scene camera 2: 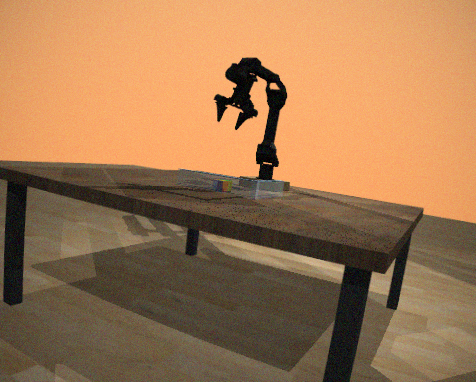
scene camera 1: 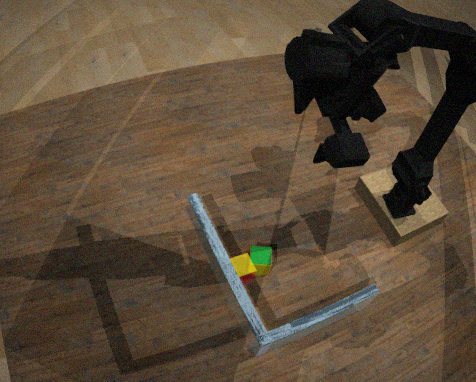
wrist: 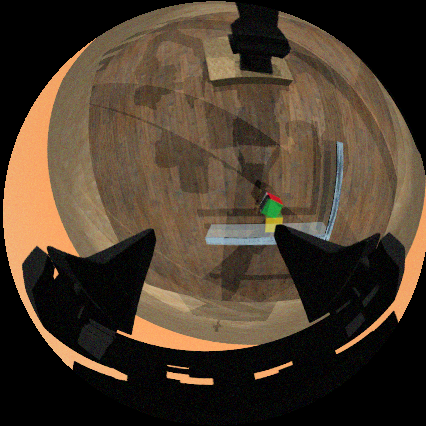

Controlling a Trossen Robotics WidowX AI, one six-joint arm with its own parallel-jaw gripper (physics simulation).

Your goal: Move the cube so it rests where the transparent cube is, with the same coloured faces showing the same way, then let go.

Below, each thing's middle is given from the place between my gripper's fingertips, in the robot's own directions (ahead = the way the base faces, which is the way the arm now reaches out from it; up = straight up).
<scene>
My gripper is now 30 mm short of the grey L-shaped rail (scene camera 1: 260,341), 80 mm to the right of it and 210 mm above it.
</scene>
